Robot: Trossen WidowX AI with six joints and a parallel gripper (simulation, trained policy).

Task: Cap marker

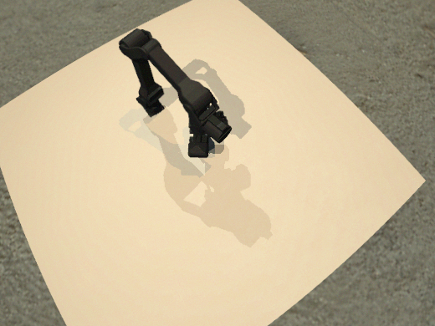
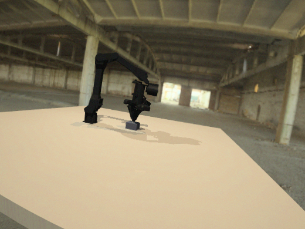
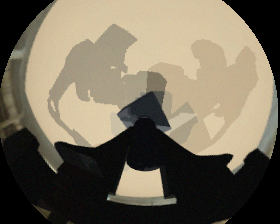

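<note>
My gripper tip is now 30 mm below the black marker cap. From my gripper tip the other things lie so: grey holder block (30 mm below).
</note>
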